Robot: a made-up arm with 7 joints. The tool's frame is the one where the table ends. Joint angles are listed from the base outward.
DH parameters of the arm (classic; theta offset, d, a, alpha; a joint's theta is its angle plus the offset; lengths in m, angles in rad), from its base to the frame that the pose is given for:
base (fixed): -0.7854 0 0.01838 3.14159
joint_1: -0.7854 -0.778 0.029 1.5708
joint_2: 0 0.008 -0.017 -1.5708
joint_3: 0 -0.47 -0.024 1.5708
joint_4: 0 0.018 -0.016 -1.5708
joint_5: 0 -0.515 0.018 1.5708
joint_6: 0 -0.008 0.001 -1.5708
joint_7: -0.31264 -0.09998 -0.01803 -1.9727
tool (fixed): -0.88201 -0.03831 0 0
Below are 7 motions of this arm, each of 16 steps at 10 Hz.
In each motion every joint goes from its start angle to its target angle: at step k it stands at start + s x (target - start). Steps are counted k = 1, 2, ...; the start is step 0. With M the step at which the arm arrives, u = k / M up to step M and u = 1 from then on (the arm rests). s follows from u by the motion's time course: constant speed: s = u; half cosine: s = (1 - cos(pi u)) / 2; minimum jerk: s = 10 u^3 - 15 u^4 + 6 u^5.
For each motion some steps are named. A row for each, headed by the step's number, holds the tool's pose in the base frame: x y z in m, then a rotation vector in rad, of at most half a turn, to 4 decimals.
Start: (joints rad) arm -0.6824 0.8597 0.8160 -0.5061 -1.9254 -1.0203 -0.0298
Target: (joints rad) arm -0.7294 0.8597 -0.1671 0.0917 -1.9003 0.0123 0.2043
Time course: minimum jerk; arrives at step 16
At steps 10, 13, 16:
10: 0.5806 0.4852 1.5546 0.2168 2.1830 1.3937
13: 0.6144 0.5342 1.5078 -0.1002 2.3497 1.4797
16: 0.6171 0.5468 1.4972 -0.1787 2.3741 1.5036

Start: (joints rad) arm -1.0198 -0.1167 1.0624 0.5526 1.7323 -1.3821 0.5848
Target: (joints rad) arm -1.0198 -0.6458 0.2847 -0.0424 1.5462 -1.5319 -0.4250
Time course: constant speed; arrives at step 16
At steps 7, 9, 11, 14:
7: -0.0585 -0.1608 1.7165 0.6600 -1.1397 -1.0458
9: -0.1418 -0.2188 1.6946 0.7549 -1.0997 -0.9274
11: -0.2205 -0.2824 1.6587 0.8365 -1.0748 -0.8020
14: -0.3248 -0.3836 1.5790 0.9341 -1.0663 -0.6068

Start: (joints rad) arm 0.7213 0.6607 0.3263 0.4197 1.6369 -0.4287 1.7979
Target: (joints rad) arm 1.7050 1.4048 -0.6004 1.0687 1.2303 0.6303 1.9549
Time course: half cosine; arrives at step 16
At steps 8, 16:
8: 0.3784 -0.9392 0.9275 1.7468 0.4279 1.9314
16: 0.1224 -0.8429 0.4830 1.9480 -1.1566 1.8071

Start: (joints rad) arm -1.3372 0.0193 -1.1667 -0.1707 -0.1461 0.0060 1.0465
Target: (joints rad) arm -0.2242 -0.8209 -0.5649 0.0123 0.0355 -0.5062 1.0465
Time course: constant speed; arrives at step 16
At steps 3, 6, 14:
3: -0.0333 -0.2443 1.8177 0.6895 1.1078 0.7737
6: -0.1930 -0.3428 1.7666 1.0076 0.8738 0.6024
14: -0.6821 -0.2618 1.5240 1.6366 0.0126 0.2452

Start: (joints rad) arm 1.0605 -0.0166 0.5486 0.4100 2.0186 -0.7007 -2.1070
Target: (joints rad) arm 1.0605 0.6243 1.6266 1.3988 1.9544 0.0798 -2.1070
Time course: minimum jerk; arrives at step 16
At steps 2, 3, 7, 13, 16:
2: 0.0893 -0.1957 1.7891 1.1893 0.8794 -2.1894
3: 0.0902 -0.2335 1.7800 1.2501 0.9015 -2.2059
7: 0.0198 -0.5465 1.6199 -1.8057 -0.9415 2.2811
13: -0.2609 -0.6291 1.3254 -1.5331 -0.1071 1.4987
16: -0.2808 -0.6116 1.3108 -1.4906 -0.0259 1.4472

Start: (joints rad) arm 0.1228 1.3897 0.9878 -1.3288 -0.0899 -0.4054 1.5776
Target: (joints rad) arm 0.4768 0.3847 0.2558 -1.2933 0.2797 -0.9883 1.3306
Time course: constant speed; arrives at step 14
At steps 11, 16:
11: 0.0422 0.2937 1.5719 1.6651 -1.9335 -0.5182
16: -0.1469 0.3070 1.5349 1.7481 -2.1340 -0.1607

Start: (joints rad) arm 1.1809 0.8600 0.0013 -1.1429 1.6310 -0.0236 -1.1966
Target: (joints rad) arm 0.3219 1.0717 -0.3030 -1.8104 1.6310 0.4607 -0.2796
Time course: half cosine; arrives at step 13
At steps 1, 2, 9, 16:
1: 0.1133 -0.1352 1.6783 1.2855 -0.5784 -1.7098
2: 0.1066 -0.1288 1.6726 1.3278 -0.5967 -1.6719
9: -0.0132 -0.1529 1.5220 2.2321 -0.4082 -1.1727
16: -0.0221 -0.1934 1.4562 2.4884 -0.1490 -1.1081

